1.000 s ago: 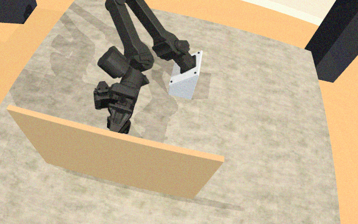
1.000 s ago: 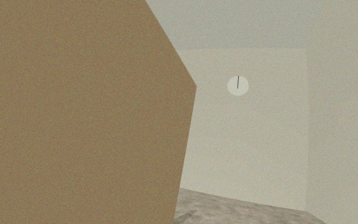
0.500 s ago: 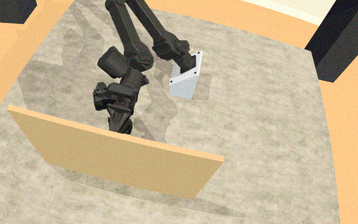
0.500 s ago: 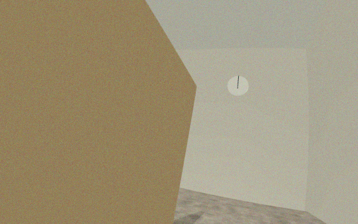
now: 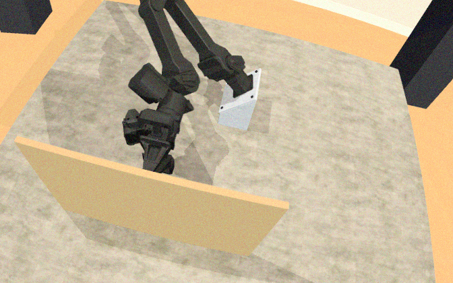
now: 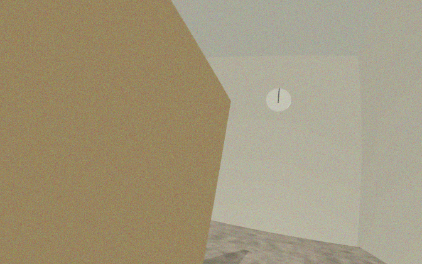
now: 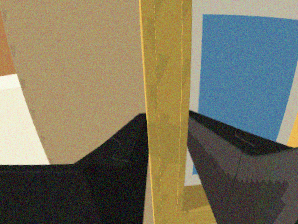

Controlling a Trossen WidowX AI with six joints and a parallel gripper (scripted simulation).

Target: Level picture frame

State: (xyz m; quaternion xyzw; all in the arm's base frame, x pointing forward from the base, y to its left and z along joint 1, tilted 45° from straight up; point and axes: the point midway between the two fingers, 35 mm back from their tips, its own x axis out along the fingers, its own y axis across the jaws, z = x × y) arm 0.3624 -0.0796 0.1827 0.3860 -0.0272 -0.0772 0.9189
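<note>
Right now my gripper tip is 10 mm short of the picture frame and 50 mm above it. The rest, counted from my gripper tip: tan wall panel 20 mm ahead, 10 mm to the left, 60 mm below.
</note>
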